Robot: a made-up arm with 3 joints. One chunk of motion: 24 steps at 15 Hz.
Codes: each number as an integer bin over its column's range. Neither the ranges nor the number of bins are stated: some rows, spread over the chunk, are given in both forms.
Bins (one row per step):
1: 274 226 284
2: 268 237 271
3: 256 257 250
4: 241 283 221
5: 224 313 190
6: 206 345 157
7: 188 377 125
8: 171 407 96
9: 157 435 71
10: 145 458 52
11: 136 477 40
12: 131 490 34
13: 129 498 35
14: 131 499 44
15: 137 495 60
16: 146 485 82
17: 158 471 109
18: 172 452 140
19: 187 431 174
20: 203 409 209
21: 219 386 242
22: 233 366 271
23: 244 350 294
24: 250 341 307
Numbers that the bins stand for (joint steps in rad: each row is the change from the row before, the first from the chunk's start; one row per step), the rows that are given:
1: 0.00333 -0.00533 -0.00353
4: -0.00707 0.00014 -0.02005
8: -0.02912 0.01203 -0.05283
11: -0.04015 0.01874 -0.06751
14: -0.04173 0.02085 -0.06646
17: -0.03322 0.01816 -0.04942
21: -0.01400 0.01001 -0.01454
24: -0.00423 0.00570 0.00250
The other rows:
2: 0.00144 -0.00427 -0.00694
3: -0.00234 -0.00236 -0.01244
5: -0.01242 0.00301 -0.02818
6: -0.01810 0.00608 -0.03683
7: -0.02377 0.00915 -0.04522
9: -0.03353 0.01471 -0.05938
10: -0.03732 0.01692 -0.06436
12: -0.04173 0.01999 -0.06908
13: -0.04236 0.02075 -0.06882
15: -0.03984 0.02047 -0.06227
16: -0.03700 0.01951 -0.05650
18: -0.02881 0.01634 -0.04129
19: -0.02408 0.01433 -0.03237
20: -0.01904 0.01222 -0.02319
22: -0.00959 0.00810 -0.00694
23: -0.00612 0.00656 -0.00090

